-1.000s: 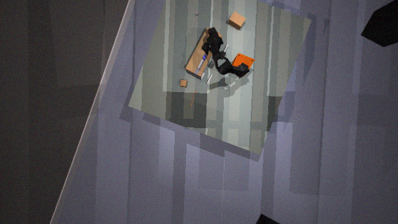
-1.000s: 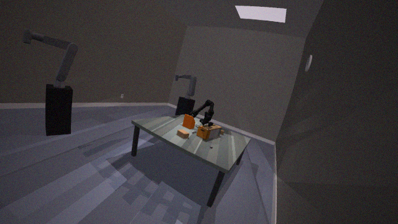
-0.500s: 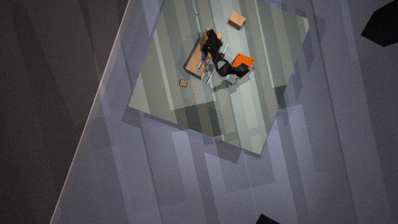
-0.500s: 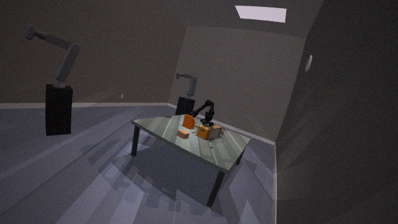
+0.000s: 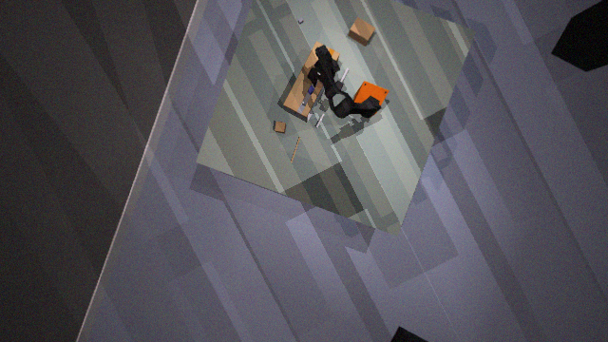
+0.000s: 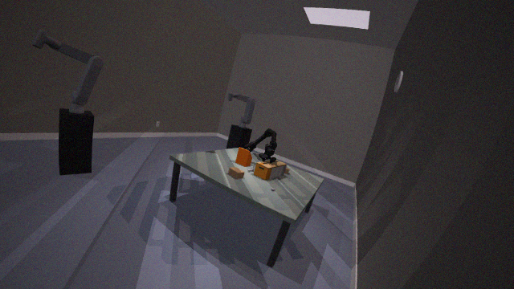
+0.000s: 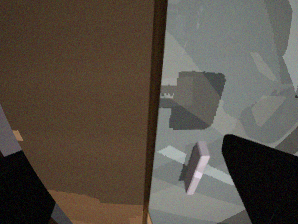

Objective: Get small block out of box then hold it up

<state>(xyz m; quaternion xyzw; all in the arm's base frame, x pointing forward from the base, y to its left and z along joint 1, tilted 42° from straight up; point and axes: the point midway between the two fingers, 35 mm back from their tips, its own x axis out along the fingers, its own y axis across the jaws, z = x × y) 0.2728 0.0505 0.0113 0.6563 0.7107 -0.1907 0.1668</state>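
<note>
Right now the clear-fronted box is 30 mm below my gripper tip, 30 mm ahead of it and 10 mm to the right of it. The rest, counted from my gripper tip: thin stick (360 mm to the left, 90 mm below, 20 mm behind); brown cube (280 mm to the left, 120 mm ahead, 60 mm below); blue block (60 mm ahead, 20 mm to the left).
</note>
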